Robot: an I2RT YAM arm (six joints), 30 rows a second.
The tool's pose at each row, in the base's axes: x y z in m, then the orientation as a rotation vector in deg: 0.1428, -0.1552, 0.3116, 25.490, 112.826, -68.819; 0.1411, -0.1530, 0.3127, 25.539, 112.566, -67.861; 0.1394, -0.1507, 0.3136, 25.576, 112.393, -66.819; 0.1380, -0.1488, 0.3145, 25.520, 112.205, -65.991; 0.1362, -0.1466, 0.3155, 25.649, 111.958, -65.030; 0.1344, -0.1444, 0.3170, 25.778, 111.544, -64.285; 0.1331, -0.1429, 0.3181, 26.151, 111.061, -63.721; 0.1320, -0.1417, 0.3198, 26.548, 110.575, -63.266; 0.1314, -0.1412, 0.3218, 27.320, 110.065, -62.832; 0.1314, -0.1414, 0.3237, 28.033, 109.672, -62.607; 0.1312, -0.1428, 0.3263, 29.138, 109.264, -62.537; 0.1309, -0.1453, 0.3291, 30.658, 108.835, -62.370; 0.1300, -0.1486, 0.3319, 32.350, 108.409, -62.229
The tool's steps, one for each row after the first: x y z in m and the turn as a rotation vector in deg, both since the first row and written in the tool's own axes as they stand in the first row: 0.0000, -0.0006, -0.0029, -0.564, -0.336, 0.605; 0.0002, -0.0011, -0.0059, -1.213, -0.617, 1.205; 0.0003, -0.0016, -0.0084, -1.745, -0.919, 1.658; 0.0005, -0.0023, -0.0113, -2.293, -1.196, 2.302; 0.0003, -0.0032, -0.0144, -2.652, -1.571, 2.915; 0.0001, -0.0039, -0.0165, -2.788, -1.853, 3.605; -0.0006, -0.0051, -0.0184, -2.841, -2.108, 4.258; -0.0018, -0.0064, -0.0196, -2.745, -2.191, 5.116; -0.0032, -0.0076, -0.0200, -2.556, -2.178, 5.788; -0.0049, -0.0100, -0.0195, -2.122, -1.953, 6.601; -0.0066, -0.0131, -0.0182, -1.605, -1.540, 7.690; -0.0079, -0.0169, -0.0165, -1.009, -1.020, 8.850
